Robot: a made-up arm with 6 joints.
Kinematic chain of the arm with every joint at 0, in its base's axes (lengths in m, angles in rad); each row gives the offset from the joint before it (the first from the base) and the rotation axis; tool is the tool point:
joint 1: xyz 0 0 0.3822 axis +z
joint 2: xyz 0 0 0 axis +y
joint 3: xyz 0 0 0.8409 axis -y
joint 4: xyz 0 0 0 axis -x
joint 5: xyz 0.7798 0 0 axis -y
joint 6: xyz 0 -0.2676 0 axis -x
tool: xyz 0 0 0
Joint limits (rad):
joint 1: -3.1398..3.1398
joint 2: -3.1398..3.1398
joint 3: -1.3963..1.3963
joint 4: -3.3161..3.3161
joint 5: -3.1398..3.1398
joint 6: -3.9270..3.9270
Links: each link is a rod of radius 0.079 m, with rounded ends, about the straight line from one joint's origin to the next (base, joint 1, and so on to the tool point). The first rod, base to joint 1, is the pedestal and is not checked.
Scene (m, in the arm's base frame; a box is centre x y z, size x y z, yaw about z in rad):
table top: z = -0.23
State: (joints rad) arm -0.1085 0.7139 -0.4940 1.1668 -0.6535 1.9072
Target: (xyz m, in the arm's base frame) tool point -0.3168 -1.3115 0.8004
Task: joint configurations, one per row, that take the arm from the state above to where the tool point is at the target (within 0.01 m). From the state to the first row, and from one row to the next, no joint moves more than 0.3 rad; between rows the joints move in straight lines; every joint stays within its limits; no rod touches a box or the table.
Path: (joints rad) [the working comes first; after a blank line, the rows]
Joints at the target: -1.7042 0.7247 0.1766 1.0222 -0.6535 1.9072
Straight joint move there: clear.

1: -0.3744 0.7157 -0.3822 1.1427 -0.6535 1.9072
2: -0.6404 0.7175 -0.2705 1.1186 -0.6535 1.9072
3: -0.9063 0.7193 -0.1587 1.0945 -0.6535 1.9072
4: -1.1723 0.7211 -0.0469 1.0704 -0.6535 1.9072
5: -1.4382 0.7229 0.0649 1.0463 -0.6535 1.9072
6: -1.7042 0.7247 0.1766 1.0222 -0.6535 1.9072

